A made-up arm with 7 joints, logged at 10 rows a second.
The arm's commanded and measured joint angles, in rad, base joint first. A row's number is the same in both.
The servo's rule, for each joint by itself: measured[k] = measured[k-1] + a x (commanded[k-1-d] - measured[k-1]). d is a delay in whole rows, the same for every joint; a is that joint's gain. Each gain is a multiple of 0.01, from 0.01 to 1. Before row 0 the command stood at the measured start. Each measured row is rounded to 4 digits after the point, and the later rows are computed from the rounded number. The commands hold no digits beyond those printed.
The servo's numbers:
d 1
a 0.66 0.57 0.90 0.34 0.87 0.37 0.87
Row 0, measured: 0.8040 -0.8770 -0.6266 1.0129 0.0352 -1.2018 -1.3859
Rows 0 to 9, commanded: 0.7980 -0.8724 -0.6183 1.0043 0.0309 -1.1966 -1.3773; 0.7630 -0.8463 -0.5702 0.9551 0.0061 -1.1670 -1.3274; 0.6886 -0.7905 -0.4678 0.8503 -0.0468 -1.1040 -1.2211; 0.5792 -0.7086 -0.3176 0.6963 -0.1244 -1.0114 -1.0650; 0.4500 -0.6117 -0.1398 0.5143 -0.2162 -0.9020 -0.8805; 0.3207 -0.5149 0.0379 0.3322 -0.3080 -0.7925 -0.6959; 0.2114 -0.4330 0.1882 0.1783 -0.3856 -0.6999 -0.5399; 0.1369 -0.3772 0.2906 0.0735 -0.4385 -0.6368 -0.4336; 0.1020 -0.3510 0.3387 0.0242 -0.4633 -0.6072 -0.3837; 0.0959 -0.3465 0.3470 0.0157 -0.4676 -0.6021 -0.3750
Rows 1 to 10, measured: 0.8040 -0.8770 -0.6266 1.0129 0.0352 -1.2018 -1.3859; 0.8000 -0.8744 -0.6191 1.0100 0.0315 -1.1999 -1.3784; 0.7756 -0.8584 -0.5751 0.9913 0.0094 -1.1877 -1.3340; 0.7182 -0.8197 -0.4785 0.9434 -0.0395 -1.1567 -1.2358; 0.6265 -0.7564 -0.3337 0.8594 -0.1134 -1.1029 -1.0872; 0.5100 -0.6739 -0.1592 0.7421 -0.2028 -1.0286 -0.9074; 0.3851 -0.5833 0.0182 0.6027 -0.2943 -0.9412 -0.7234; 0.2705 -0.4976 0.1712 0.4584 -0.3737 -0.8519 -0.5638; 0.1823 -0.4290 0.2787 0.3275 -0.4301 -0.7723 -0.4505; 0.1293 -0.3845 0.3327 0.2244 -0.4590 -0.7112 -0.3924
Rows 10 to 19, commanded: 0.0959 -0.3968 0.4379 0.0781 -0.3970 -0.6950 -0.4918; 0.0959 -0.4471 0.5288 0.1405 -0.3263 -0.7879 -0.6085; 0.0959 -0.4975 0.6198 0.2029 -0.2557 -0.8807 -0.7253; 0.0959 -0.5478 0.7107 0.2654 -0.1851 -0.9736 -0.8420; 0.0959 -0.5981 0.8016 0.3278 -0.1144 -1.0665 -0.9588; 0.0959 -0.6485 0.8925 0.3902 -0.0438 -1.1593 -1.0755; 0.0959 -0.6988 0.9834 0.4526 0.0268 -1.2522 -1.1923; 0.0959 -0.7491 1.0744 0.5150 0.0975 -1.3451 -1.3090; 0.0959 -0.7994 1.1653 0.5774 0.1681 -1.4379 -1.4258; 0.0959 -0.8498 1.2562 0.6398 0.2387 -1.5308 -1.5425
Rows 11 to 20, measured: 0.1073 -0.3628 0.3456 0.1534 -0.4665 -0.6708 -0.3773; 0.0998 -0.3822 0.4287 0.1278 -0.4060 -0.6798 -0.4769; 0.0972 -0.4192 0.5188 0.1321 -0.3367 -0.7198 -0.5914; 0.0963 -0.4638 0.6097 0.1562 -0.2662 -0.7793 -0.7079; 0.0960 -0.5117 0.7006 0.1933 -0.1956 -0.8512 -0.8246; 0.0959 -0.5609 0.7915 0.2390 -0.1250 -0.9309 -0.9414; 0.0959 -0.6108 0.8824 0.2904 -0.0544 -1.0154 -1.0581; 0.0959 -0.6610 0.9733 0.3455 0.0162 -1.1030 -1.1749; 0.0959 -0.7112 1.0643 0.4031 0.0869 -1.1926 -1.2916; 0.0959 -0.7615 1.1552 0.4624 0.1575 -1.2834 -1.4084
